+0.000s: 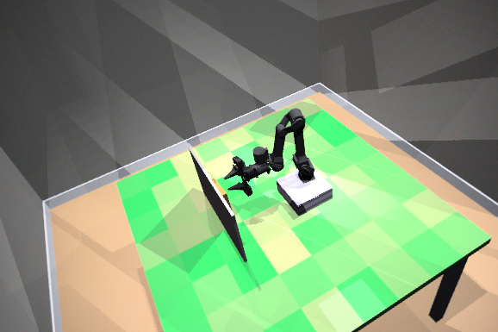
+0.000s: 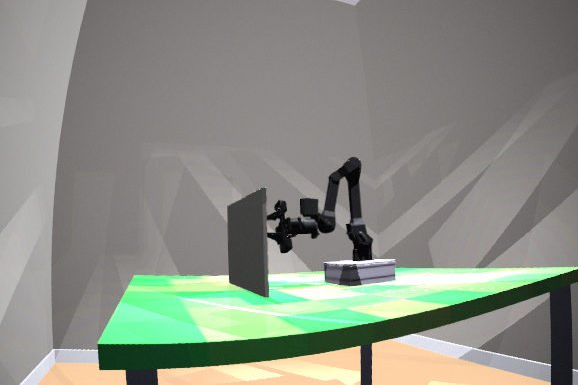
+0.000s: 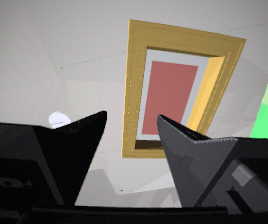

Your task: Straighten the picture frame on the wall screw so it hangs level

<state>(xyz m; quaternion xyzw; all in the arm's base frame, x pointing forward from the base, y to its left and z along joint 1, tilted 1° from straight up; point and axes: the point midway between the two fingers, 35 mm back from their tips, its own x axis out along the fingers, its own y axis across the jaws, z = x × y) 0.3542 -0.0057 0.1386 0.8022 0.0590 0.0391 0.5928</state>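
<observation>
My gripper tip is now 50 mm short of the picture frame, 20 mm to the right of it and 50 mm above it. Also, from my gripper tip: wall panel (60 mm ahead, 20 mm to the left, 60 mm below).
</observation>
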